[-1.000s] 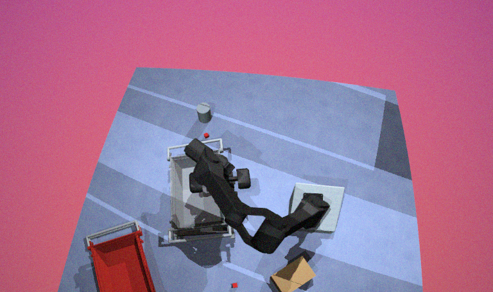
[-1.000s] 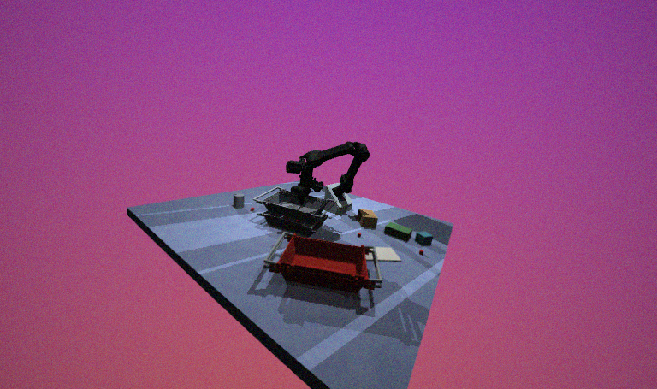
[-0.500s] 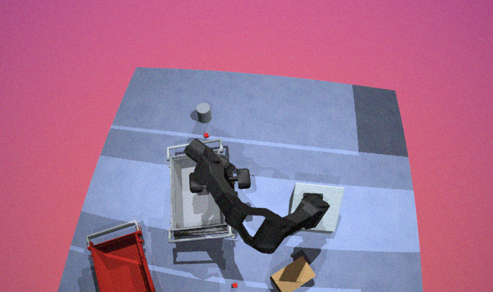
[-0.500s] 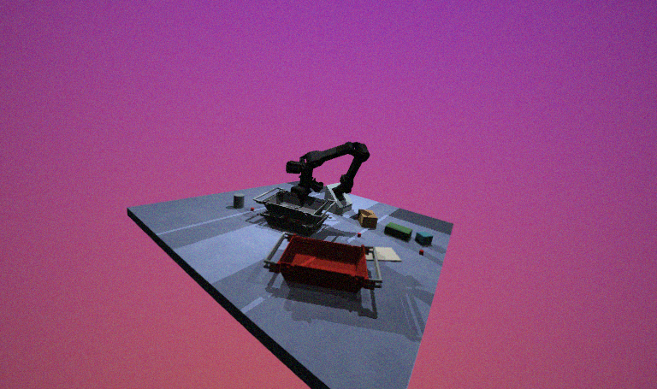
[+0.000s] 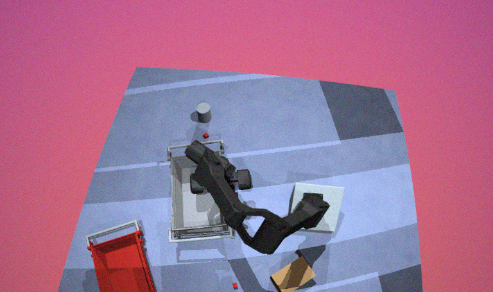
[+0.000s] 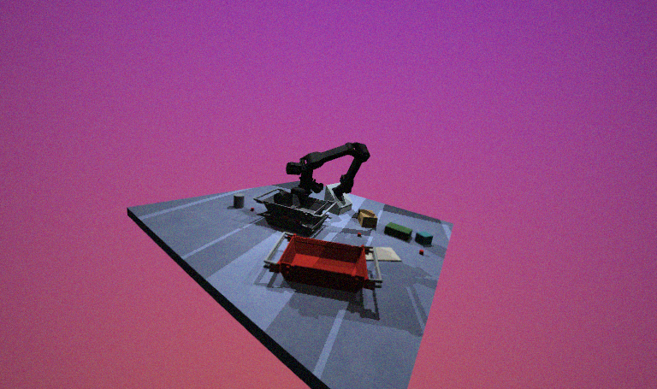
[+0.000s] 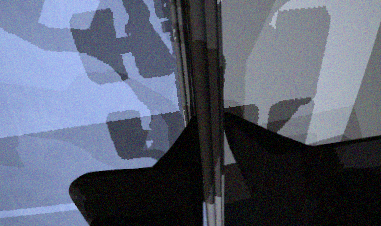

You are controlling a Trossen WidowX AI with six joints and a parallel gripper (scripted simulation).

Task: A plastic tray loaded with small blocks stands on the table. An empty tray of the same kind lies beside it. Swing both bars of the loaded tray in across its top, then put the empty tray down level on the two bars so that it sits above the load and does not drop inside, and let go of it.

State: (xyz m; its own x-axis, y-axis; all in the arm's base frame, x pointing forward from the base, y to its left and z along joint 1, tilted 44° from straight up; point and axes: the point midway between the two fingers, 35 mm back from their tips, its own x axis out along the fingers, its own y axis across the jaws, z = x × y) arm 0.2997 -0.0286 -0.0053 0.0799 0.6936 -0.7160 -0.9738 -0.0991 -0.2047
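The grey tray is 7 cm ahead of my gripper tip, 3 cm above it and 2 cm to the left of it. The rest, counted from my gripper tip: green box 44 cm to the left, 25 cm behind, 7 cm below; then tan box 26 cm to the left, 26 cm behind, 6 cm below; then flat tan sheet 44 cm to the left, 8 cm below, 1 cm ahead.
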